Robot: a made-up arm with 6 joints.
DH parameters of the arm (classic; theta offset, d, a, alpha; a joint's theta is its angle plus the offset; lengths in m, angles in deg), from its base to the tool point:
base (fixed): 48.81 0 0.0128 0
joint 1: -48.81 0.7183 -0.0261 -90
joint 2: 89.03 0 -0.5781 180
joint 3: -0.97 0.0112 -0.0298 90
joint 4: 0 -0.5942 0.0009 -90
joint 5: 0 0.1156 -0.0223 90
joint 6: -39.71 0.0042 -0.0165 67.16
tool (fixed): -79.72 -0.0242 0 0
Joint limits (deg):
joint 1: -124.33..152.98
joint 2: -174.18..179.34
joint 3: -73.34..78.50
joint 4: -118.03..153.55
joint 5: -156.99..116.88
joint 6: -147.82..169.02
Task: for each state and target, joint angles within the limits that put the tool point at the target. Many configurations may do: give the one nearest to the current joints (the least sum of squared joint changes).
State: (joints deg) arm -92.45 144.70 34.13 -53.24 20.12 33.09
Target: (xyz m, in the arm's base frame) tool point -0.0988 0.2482 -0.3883
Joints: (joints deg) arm -95.88 174.47 62.78 -47.95 10.52 32.84
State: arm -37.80 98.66 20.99 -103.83 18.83 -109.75
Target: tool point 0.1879 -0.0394 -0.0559
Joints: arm -23.67 117.13 2.92 -109.84 18.48 -107.83
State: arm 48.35 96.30 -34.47 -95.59 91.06 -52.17
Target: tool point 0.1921 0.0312 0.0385
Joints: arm 21.84 109.58 -5.99 -75.43 90.82 -53.21
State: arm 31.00 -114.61 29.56 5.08 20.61 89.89
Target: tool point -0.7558 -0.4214 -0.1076
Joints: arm 22.23 -139.39 68.79 16.89 0.44 88.31
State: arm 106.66 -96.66 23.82 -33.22 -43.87 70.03
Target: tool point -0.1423 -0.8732 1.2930
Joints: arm 71.83 -88.17 29.76 -33.84 -45.35 71.07
